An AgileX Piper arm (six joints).
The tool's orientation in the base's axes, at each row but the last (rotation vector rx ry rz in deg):
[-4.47, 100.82, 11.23]
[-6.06, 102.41, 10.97]
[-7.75, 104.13, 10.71]
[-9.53, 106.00, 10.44]
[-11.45, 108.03, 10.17]
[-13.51, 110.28, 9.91]
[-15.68, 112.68, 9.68]
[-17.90, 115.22, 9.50]
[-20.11, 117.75, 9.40]
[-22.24, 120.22, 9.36]
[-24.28, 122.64, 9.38]
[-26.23, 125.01, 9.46]
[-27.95, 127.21, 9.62]
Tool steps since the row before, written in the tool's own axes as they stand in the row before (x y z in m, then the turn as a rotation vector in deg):
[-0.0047, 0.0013, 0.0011, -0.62, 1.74, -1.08]
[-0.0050, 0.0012, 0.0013, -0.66, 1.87, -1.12]
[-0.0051, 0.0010, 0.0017, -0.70, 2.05, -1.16]
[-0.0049, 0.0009, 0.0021, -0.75, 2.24, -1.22]
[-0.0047, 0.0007, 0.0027, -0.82, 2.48, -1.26]
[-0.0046, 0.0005, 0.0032, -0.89, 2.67, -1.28]
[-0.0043, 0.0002, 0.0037, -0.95, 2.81, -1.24]
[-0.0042, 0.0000, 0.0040, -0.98, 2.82, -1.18]
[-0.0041, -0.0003, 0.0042, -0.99, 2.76, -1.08]
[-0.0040, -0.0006, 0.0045, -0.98, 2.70, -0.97]
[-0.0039, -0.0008, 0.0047, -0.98, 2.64, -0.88]
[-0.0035, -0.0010, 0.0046, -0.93, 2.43, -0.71]
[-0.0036, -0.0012, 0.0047, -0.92, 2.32, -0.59]
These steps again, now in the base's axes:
[0.0018, 0.0012, 0.0045, -1.20, 1.49, 0.96]
[0.0022, 0.0013, 0.0047, -1.25, 1.61, 1.02]
[0.0027, 0.0013, 0.0046, -1.32, 1.77, 1.08]
[0.0032, 0.0014, 0.0042, -1.40, 1.95, 1.15]
[0.0038, 0.0015, 0.0036, -1.47, 2.18, 1.23]
[0.0044, 0.0016, 0.0032, -1.51, 2.36, 1.31]
[0.0049, 0.0016, 0.0025, -1.49, 2.51, 1.35]
[0.0052, 0.0016, 0.0020, -1.42, 2.54, 1.35]
[0.0055, 0.0015, 0.0015, -1.32, 2.51, 1.31]
[0.0058, 0.0015, 0.0010, -1.21, 2.48, 1.24]
[0.0060, 0.0015, 0.0006, -1.12, 2.45, 1.19]
[0.0057, 0.0013, 0.0000, -0.94, 2.29, 1.06]
[0.0059, 0.0013, -0.0002, -0.82, 2.22, 0.98]

